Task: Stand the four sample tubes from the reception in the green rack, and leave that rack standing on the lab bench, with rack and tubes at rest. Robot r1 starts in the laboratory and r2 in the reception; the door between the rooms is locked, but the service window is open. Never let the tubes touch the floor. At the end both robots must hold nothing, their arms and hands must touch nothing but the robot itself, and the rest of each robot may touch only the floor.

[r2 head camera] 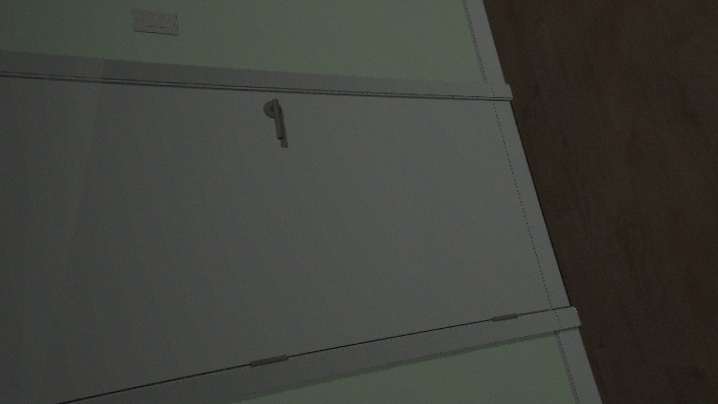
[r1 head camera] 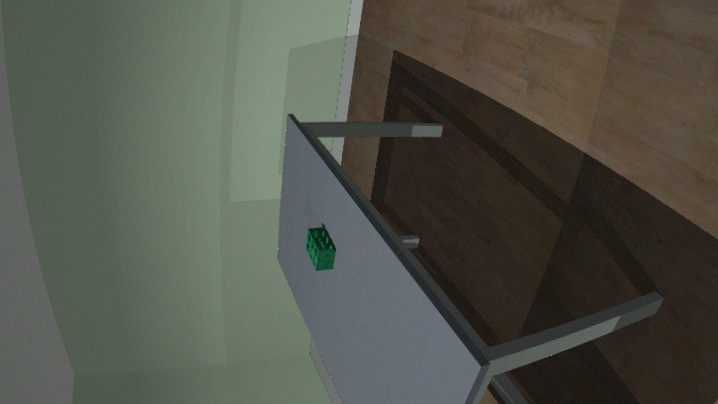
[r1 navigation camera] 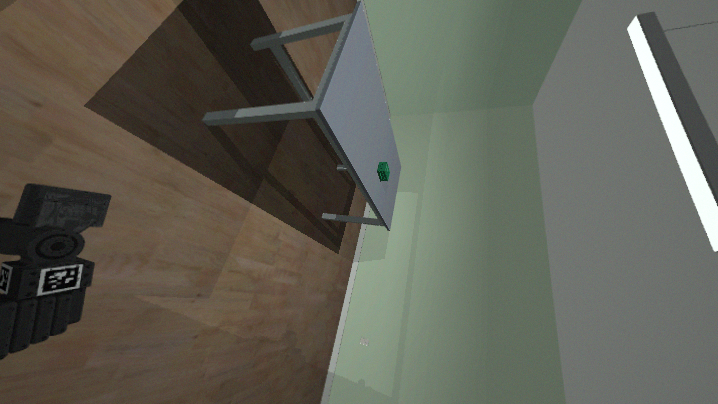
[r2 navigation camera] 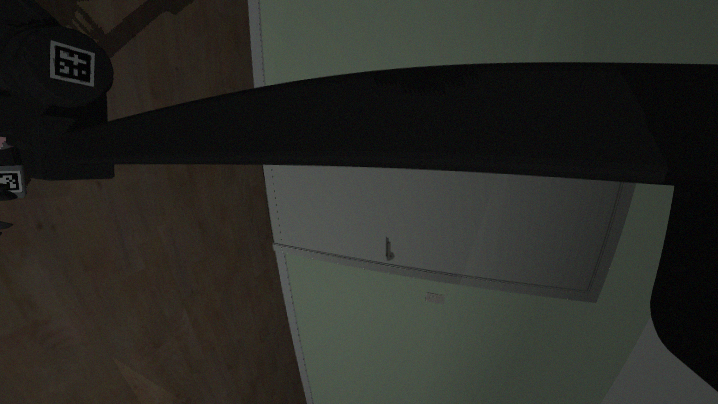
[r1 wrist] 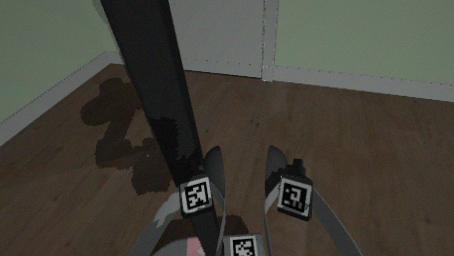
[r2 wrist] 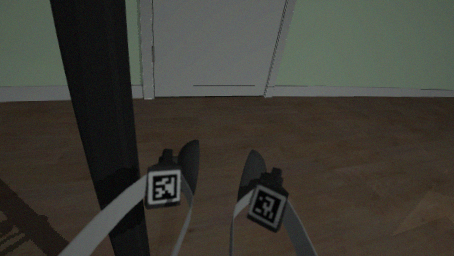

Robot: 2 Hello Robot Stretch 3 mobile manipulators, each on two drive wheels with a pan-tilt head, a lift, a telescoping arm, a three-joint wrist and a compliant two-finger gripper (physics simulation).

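The green rack (r1 head camera: 321,249) (r1 navigation camera: 383,171) stands on the lab bench (r1 head camera: 381,321) (r1 navigation camera: 351,95), towards one end of its top. No tube shows in it. r1's gripper (r1 wrist: 245,162) is open, with floor showing between its fingertips; it is well away from the bench. r2's gripper (r2 wrist: 223,160) is open too, with floor between its fingertips, facing a door. Part of r2's wrist and gripper shows at the left edge of the r2 navigation view. The four sample tubes and the service window do not show in the current views.
A closed door (r2 head camera: 301,200) (r2 navigation camera: 341,211) (r2 wrist: 215,45) with a lever handle (r2 head camera: 278,120) (r2 navigation camera: 388,249) is in front of r2. Another view of a door (r1 wrist: 220,35) is ahead of r1's gripper. r1's dark mast (r1 wrist: 155,80) and r2's mast (r2 wrist: 100,110) stand beside their grippers.
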